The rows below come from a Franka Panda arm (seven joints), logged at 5 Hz.
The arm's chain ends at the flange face. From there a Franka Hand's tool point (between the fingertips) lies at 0.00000 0.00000 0.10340 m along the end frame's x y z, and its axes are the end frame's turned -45 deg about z.
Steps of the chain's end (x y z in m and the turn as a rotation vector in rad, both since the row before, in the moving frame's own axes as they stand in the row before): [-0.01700, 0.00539, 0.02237, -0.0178, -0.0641, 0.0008]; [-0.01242, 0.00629, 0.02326, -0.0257, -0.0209, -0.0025]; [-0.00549, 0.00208, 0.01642, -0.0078, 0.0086, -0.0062]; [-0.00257, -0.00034, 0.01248, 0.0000, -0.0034, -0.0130]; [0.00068, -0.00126, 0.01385, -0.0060, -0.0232, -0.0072]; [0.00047, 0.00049, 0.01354, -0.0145, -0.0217, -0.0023]
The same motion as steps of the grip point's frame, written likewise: [-0.02181, -0.01159, 0.02214, 0.0327, -0.0579, 0.0008]; [-0.01664, -0.00398, 0.02320, -0.0034, -0.0330, -0.0025]; [-0.00529, -0.00121, 0.01641, -0.0116, 0.0006, -0.0062]; [-0.00183, -0.00230, 0.01248, 0.0024, -0.0024, -0.0130]; [-0.00077, -0.00166, 0.01382, 0.0122, -0.0206, -0.0072]; [-0.00266, 0.00016, 0.01350, 0.0051, -0.0256, -0.0023]
